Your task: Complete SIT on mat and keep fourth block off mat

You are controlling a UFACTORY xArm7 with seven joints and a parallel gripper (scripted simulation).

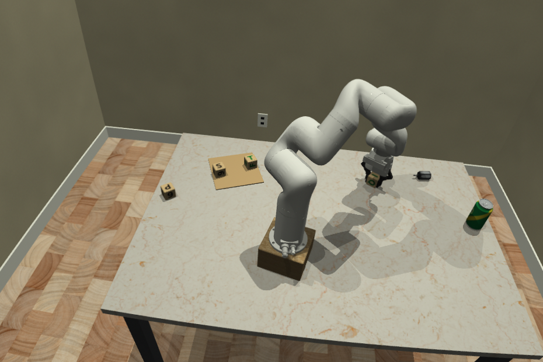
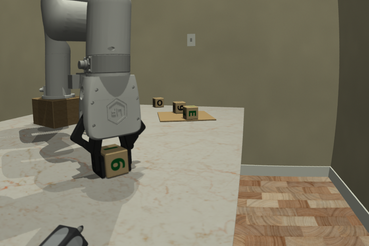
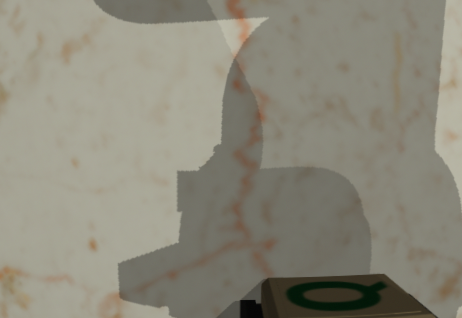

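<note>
Right now the tan mat is 30 mm ahead of my hand, 590 mm to the left of it and 20 mm below it. Also, from my hand: T block 60 mm ahead, 530 mm to the left, 10 mm above; black object 50 mm ahead, 230 mm to the right; green can 210 mm behind, 380 mm to the right, 40 mm above.
</note>
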